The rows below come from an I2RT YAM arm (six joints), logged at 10 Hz.
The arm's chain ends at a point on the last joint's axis. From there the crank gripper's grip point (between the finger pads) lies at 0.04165 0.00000 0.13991 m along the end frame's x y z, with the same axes.
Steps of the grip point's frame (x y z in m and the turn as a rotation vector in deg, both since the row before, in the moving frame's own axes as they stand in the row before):
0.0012, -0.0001, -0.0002, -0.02, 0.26, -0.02
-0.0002, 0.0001, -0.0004, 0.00, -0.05, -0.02
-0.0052, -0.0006, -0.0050, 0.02, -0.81, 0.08
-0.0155, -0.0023, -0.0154, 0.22, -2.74, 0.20
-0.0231, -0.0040, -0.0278, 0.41, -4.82, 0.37
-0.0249, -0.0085, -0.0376, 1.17, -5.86, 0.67
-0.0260, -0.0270, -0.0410, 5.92, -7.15, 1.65
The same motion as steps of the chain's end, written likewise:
0.0006, -0.0001, 0.0000, -0.02, 0.26, -0.02
-0.0001, 0.0001, -0.0004, 0.00, -0.05, -0.02
-0.0032, -0.0006, -0.0056, 0.02, -0.81, 0.08
-0.0088, -0.0019, -0.0172, 0.22, -2.74, 0.20
-0.0112, -0.0032, -0.0308, 0.41, -4.82, 0.37
-0.0104, -0.0060, -0.0411, 1.17, -5.86, 0.67
-0.0085, -0.0133, -0.0444, 5.92, -7.15, 1.65

